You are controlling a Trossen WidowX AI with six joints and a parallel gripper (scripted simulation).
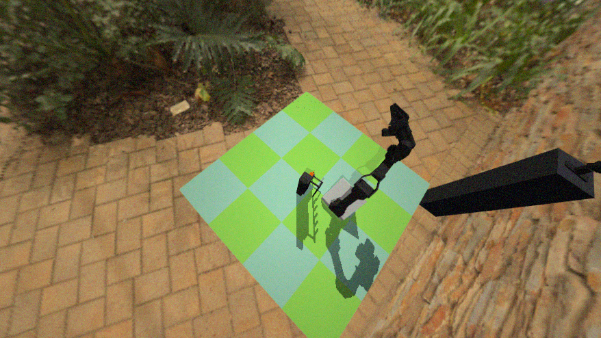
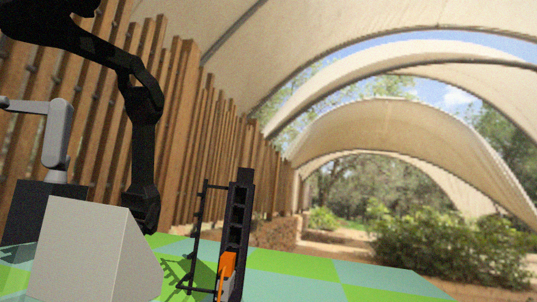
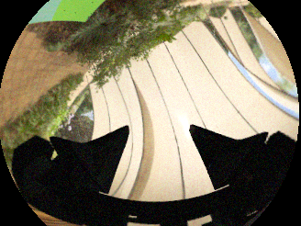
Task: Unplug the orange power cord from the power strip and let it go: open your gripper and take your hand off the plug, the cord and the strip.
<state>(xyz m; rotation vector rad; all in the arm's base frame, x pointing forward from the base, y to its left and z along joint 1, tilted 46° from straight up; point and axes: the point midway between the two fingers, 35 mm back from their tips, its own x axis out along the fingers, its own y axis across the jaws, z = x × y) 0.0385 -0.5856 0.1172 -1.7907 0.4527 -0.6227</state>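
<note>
My gripper tip is 12 cm short of the orange plug, 34 cm to the right of it and 48 cm above it.
</note>
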